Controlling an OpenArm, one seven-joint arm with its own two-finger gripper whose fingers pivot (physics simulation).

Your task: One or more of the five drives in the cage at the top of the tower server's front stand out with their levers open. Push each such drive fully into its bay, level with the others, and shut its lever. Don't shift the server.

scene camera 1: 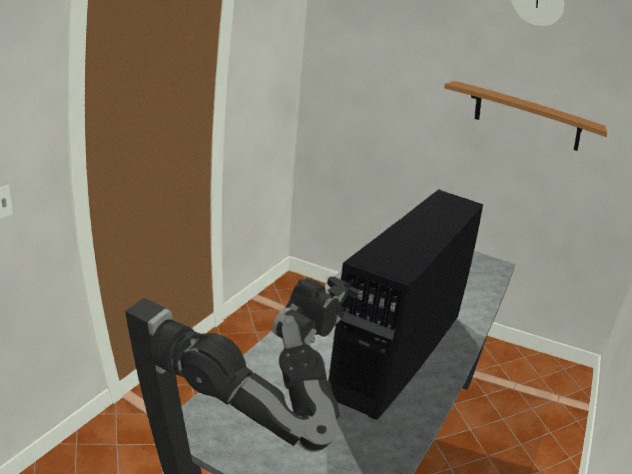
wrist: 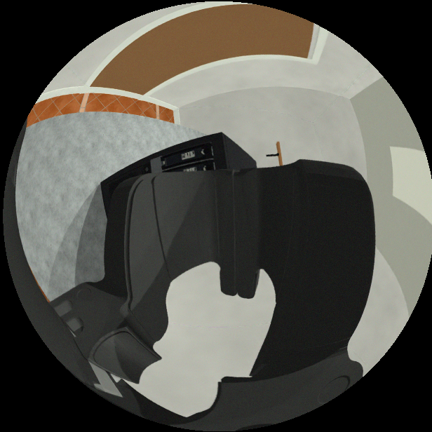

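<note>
The black tower server (scene camera 1: pixel 433 285) (wrist: pixel 237 154) stands upright on the table, its drive cage facing the arm. In the scene view, drives with pale labels show upright side by side in the cage, among them the rightmost drive (scene camera 1: pixel 393 307) and its neighbour (scene camera 1: pixel 381 304). The leftmost part of the cage is partly hidden by the gripper. In the wrist view one drive (wrist: pixel 187 155) shows with its label, and part of another shows below it. My gripper (scene camera 1: pixel 353 292) (wrist: pixel 244 235) is shut and empty, its tips at the upper left of the cage. Contact and exact lever positions cannot be told.
The grey table (scene camera 1: pixel 229 428) (wrist: pixel 65 165) carries the server. The arm's dark post (scene camera 1: pixel 162 403) stands at the table's near left. A wooden shelf (scene camera 1: pixel 525 106) (wrist: pixel 279 153) hangs on the wall behind the server, and a brown door (scene camera 1: pixel 150 168) (wrist: pixel 200 45) is at the left.
</note>
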